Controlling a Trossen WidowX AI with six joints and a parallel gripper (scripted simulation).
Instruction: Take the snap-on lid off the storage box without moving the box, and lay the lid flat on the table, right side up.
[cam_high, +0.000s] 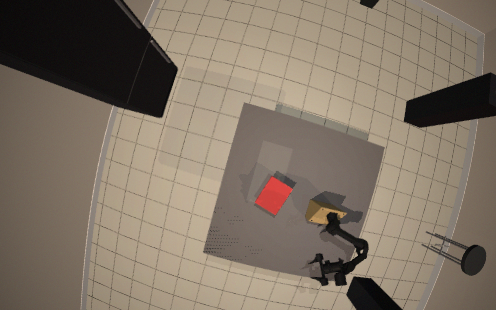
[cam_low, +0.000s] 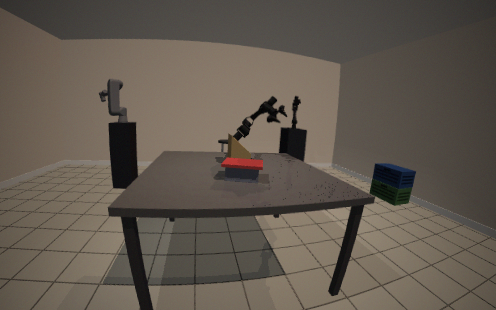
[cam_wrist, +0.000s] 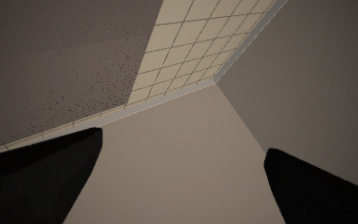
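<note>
My gripper tip is now 38 cm to the left of the red lid, 31 cm short of it and 27 cm above it. Also, from my gripper tip: storage box: 38 cm to the right, 32 cm below, 31 cm ahead.
</note>
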